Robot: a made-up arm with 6 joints. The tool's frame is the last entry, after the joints. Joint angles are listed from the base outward.
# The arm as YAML. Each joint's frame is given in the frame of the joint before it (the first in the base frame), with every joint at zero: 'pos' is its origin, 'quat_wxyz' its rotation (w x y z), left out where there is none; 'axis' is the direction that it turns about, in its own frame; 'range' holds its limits. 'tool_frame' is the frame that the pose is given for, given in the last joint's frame.
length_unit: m
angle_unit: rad
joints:
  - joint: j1
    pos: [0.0, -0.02, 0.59]
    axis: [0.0, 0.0, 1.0]
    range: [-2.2, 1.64]
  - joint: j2
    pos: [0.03, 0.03, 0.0]
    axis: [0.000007, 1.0, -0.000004]
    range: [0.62, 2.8]
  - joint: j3
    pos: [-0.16, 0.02, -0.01]
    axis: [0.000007, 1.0, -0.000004]
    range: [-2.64, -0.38]
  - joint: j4
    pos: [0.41, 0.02, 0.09]
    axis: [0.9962, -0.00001, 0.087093]
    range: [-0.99, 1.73]
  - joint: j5
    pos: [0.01, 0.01, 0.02]
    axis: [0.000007, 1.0, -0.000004]
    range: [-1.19, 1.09]
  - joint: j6
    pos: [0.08, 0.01, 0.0]
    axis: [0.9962, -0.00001, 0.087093]
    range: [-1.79, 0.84]
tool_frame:
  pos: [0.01, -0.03, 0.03]
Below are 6 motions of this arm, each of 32 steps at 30 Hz.
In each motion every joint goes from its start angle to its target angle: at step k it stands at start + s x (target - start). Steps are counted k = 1, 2, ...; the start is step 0. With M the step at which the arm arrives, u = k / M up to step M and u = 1 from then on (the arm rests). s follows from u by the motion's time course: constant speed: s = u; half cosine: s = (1 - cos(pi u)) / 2; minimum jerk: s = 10 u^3 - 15 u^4 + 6 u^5.
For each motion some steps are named. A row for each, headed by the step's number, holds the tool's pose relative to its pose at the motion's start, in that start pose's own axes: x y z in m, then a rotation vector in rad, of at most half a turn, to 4 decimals.
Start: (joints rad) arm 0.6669 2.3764 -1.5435 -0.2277 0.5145 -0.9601
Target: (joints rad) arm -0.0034 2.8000 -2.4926 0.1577 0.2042 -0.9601
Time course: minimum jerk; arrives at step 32
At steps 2, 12, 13, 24, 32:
2: -0.0001 -0.0011 -0.0005 0.0024 -0.0007 -0.0012
12: -0.0148 -0.1242 -0.0756 0.2889 -0.0758 -0.1689
13: -0.0192 -0.1457 -0.0943 0.3426 -0.0876 -0.2053
24: -0.0994 -0.3002 -0.3541 0.8610 -0.1556 -0.6658
32: -0.1208 -0.3106 -0.4077 0.9417 -0.1566 -0.7627

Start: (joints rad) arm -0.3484 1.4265 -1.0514 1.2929 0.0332 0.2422
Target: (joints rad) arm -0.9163 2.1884 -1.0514 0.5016 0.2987 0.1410
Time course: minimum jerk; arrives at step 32
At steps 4, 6, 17, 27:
4: 0.0021 -0.0051 0.0045 -0.0099 -0.0041 -0.0149
6: 0.0062 -0.0158 0.0137 -0.0296 -0.0119 -0.0456
17: 0.0170 -0.2011 0.1428 -0.2301 -0.0157 -0.5648
27: -0.0385 -0.3605 0.1995 -0.2443 0.1518 -0.9707

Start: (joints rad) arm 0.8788 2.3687 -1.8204 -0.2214 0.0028 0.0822
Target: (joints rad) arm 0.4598 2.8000 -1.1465 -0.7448 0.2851 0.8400
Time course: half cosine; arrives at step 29
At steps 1, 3, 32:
1: 0.0008 -0.0006 -0.0019 0.0013 0.0042 -0.0006
3: 0.0065 -0.0050 -0.0168 0.0117 0.0373 -0.0055
32: -0.1290 -0.0443 -0.5869 0.5214 1.3488 -0.2995

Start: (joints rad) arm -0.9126 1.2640 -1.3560 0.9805 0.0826 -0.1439
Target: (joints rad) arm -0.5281 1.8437 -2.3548 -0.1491 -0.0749 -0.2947
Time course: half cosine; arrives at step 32
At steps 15, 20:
15: -0.0023 0.1526 0.0162 -0.5552 -0.1393 0.1622
20: -0.0205 0.2281 0.0150 -0.8247 -0.2716 0.2434

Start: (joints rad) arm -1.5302 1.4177 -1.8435 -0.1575 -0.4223 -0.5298
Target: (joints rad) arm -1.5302 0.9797 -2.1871 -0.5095 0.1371 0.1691
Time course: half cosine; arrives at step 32
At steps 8, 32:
8: -0.0033 -0.0362 0.0433 0.0479 -0.0271 -0.0102
32: -0.1397 -0.2436 0.2678 0.3544 -0.1514 -0.2033

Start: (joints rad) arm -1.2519 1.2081 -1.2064 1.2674 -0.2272 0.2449
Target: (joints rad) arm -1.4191 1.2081 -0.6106 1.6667 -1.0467 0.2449
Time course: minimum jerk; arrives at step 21
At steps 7, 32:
7: -0.0049 -0.0667 0.0271 0.0477 -0.2043 -0.0991
32: -0.1301 -0.2891 0.1103 0.0204 -1.0446 -0.5328

